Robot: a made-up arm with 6 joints. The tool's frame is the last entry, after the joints.
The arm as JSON. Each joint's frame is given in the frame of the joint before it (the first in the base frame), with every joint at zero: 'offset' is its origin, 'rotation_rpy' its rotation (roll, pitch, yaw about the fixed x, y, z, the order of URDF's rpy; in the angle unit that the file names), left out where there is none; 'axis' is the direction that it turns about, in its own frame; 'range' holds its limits. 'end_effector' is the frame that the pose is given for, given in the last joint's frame.
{
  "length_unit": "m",
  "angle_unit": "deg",
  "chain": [
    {
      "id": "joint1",
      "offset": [
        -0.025,
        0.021,
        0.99
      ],
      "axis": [
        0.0,
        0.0,
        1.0
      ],
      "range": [
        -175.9,
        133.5
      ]
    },
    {
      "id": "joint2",
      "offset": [
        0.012,
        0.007,
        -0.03
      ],
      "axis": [
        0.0,
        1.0,
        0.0
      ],
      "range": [
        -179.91,
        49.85
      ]
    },
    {
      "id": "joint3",
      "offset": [
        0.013,
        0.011,
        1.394
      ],
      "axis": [
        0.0,
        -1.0,
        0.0
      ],
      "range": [
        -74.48,
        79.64
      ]
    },
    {
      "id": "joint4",
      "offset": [
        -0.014,
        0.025,
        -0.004
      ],
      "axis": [
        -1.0,
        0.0,
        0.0
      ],
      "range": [
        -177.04,
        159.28
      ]
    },
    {
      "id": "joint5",
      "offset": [
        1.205,
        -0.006,
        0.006
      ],
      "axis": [
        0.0,
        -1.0,
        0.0
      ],
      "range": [
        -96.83,
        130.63
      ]
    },
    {
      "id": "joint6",
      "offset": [
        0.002,
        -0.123,
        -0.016
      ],
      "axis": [
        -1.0,
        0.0,
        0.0
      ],
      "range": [
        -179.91,
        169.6
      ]
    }
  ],
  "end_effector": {
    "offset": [
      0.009,
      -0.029,
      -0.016
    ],
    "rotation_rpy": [
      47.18,
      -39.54,
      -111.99
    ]
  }
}
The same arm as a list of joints. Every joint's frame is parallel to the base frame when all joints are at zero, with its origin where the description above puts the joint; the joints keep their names.
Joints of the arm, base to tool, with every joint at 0 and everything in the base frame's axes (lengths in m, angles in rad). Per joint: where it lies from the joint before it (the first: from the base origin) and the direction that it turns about. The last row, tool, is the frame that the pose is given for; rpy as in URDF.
joint1: xyz -0.0250 0.0210 0.9900 axis 0 0 1
joint2: xyz 0.0120 0.0070 -0.0300 axis 0 1 0
joint3: xyz 0.0130 0.0110 1.3940 axis 0 -1 0
joint4: xyz -0.0140 0.0250 -0.0040 axis -1 0 0
joint5: xyz 1.2050 -0.0060 0.0060 axis 0 -1 0
joint6: xyz 0.0020 -0.1230 -0.0160 axis -1 0 0
tool: xyz 0.0090 -0.0290 -0.0160 rpy 0.8234 -0.6901 -1.9546
Joint limits (rad, base to tool): -3.0700..2.3300 -3.1400..0.8700 -1.2999..1.3900 -3.0899..2.7800 -1.6900..2.2799 -3.1400..2.9601

